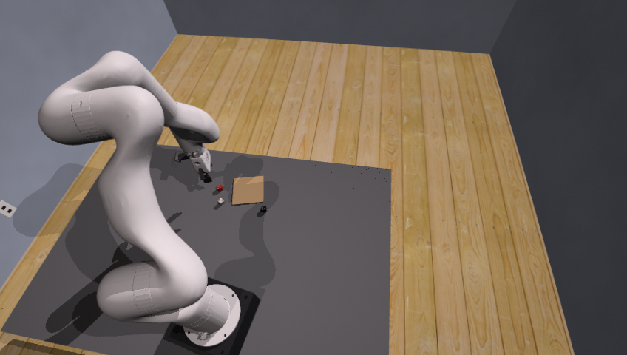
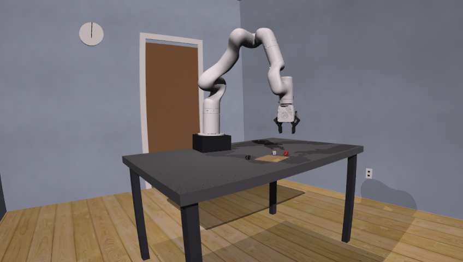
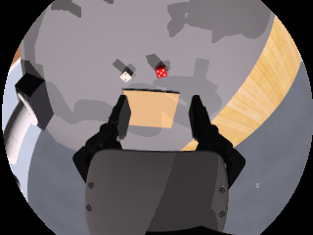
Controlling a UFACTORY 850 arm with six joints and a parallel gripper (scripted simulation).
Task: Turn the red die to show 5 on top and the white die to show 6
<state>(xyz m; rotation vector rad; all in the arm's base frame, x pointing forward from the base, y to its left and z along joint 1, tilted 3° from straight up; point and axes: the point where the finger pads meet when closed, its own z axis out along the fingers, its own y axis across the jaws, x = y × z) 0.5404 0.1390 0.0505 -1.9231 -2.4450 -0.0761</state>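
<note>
Now: hand 130 mm above the red die and 10 mm to the left of it. Also, from my hand: tan mat: 140 mm to the right, 140 mm below; white die: 130 mm below, 70 mm behind, 40 mm to the right; black die: 230 mm to the right, 130 mm below, 100 mm behind.
</note>
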